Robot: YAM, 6 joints.
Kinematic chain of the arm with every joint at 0, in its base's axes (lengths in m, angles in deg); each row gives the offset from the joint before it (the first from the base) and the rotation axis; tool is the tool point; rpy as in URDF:
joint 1: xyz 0 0 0.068 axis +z
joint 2: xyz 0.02 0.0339 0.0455 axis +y
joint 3: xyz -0.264 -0.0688 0 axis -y
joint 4: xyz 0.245 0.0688 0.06 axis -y
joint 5: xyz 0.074 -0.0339 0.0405 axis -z
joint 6: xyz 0.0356 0 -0.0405 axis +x
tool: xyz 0 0 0 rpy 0 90 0
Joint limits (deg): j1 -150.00..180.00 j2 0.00..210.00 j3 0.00..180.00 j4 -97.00..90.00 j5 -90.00..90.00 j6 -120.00..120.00
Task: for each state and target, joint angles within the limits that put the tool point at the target. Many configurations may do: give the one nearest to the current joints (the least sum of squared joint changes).
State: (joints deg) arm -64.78 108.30 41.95 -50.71 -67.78 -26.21
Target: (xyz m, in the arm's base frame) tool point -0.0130 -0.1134 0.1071
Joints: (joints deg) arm -112.29 93.97 24.06 -68.91 -60.48 -26.21
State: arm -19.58 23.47 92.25 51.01 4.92 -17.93
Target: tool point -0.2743 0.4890 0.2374
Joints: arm -60.85 0.00 132.02 57.40 2.14 -17.93
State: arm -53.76 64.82 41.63 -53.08 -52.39 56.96
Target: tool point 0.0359 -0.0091 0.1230
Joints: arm -55.91 61.10 11.14 -83.27 -43.78 56.96
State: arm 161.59 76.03 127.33 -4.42 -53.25 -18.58
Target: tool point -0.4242 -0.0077 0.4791
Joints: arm 177.26 107.20 117.83 -5.13 -51.79 -18.58
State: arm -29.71 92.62 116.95 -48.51 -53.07 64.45
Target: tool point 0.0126 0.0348 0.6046
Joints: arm -45.33 55.77 125.34 -54.58 -69.87 64.45
